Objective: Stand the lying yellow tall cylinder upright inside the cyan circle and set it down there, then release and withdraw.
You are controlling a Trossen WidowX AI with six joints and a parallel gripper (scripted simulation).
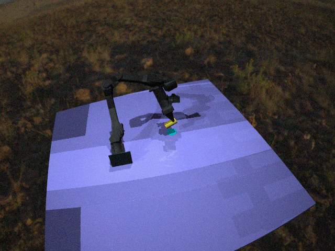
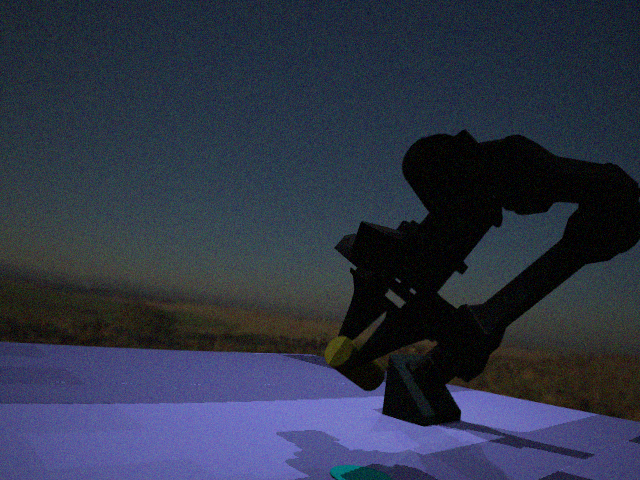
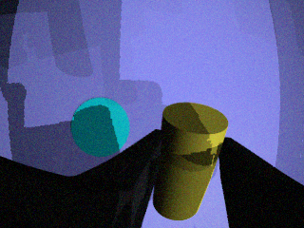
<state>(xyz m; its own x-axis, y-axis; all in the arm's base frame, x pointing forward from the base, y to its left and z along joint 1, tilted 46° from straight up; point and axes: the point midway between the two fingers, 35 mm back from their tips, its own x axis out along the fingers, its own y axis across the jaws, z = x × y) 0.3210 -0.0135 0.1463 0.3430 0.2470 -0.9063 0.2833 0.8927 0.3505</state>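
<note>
Right now my gripper tip is 11 cm above the cyan circle and 3 cm to the right of it. Also, from my gripper tip: yellow cylinder: 2 cm behind, 1 cm below.
</note>
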